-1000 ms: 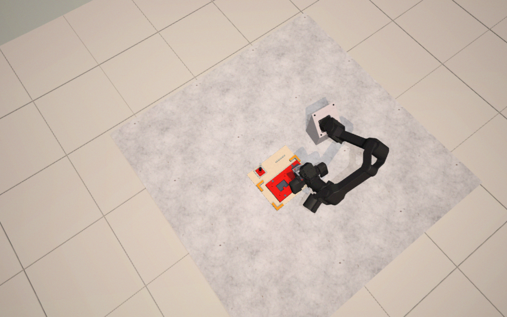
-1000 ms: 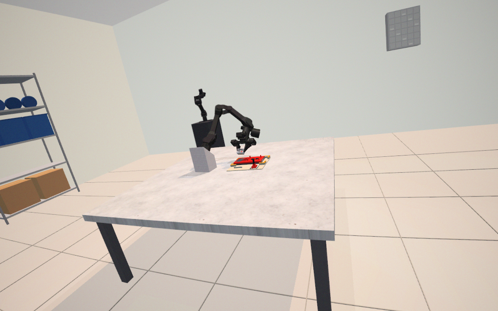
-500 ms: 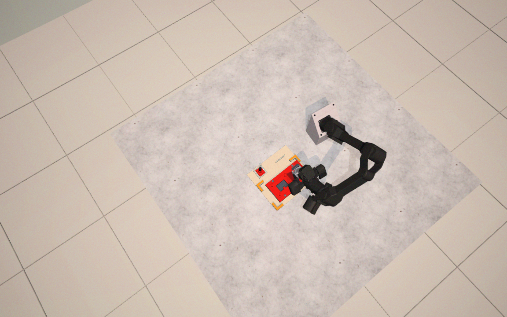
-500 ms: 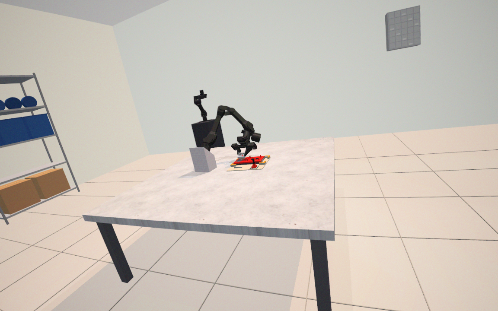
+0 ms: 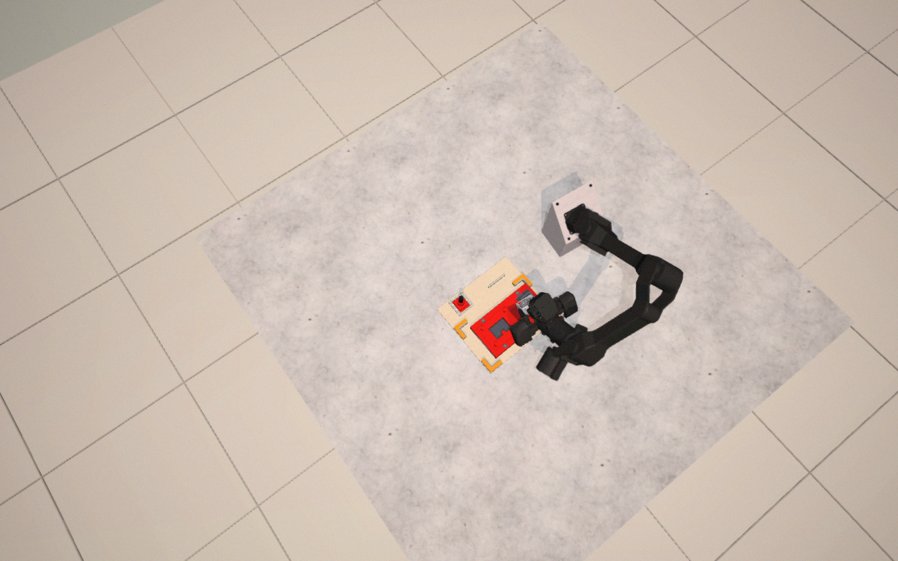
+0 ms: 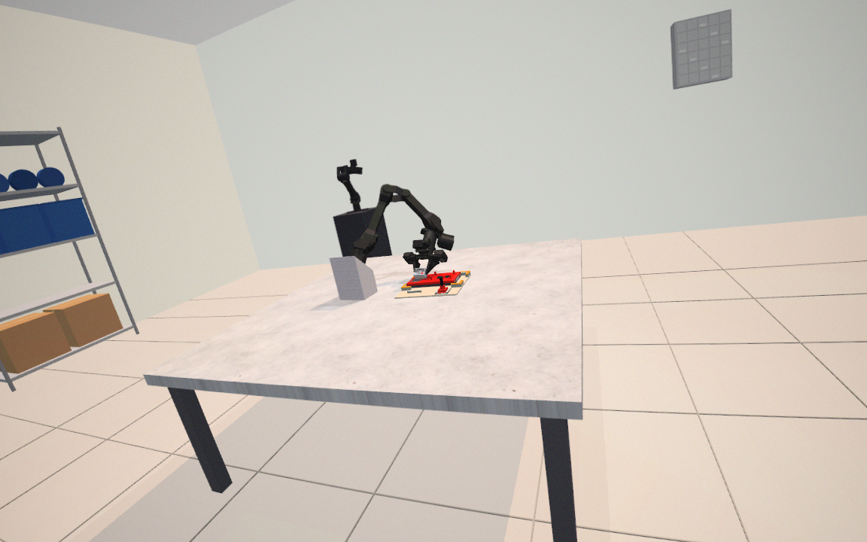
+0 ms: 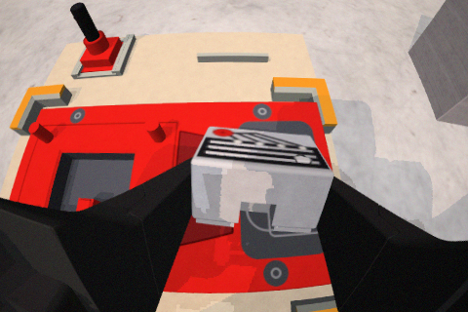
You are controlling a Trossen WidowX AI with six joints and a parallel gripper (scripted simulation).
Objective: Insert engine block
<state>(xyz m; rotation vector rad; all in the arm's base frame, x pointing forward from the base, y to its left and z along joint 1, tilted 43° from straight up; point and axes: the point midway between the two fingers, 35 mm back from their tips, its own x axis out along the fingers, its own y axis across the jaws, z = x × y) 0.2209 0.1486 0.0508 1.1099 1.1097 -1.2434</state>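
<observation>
My gripper tip is 10 mm to the right of the engine block.
</observation>
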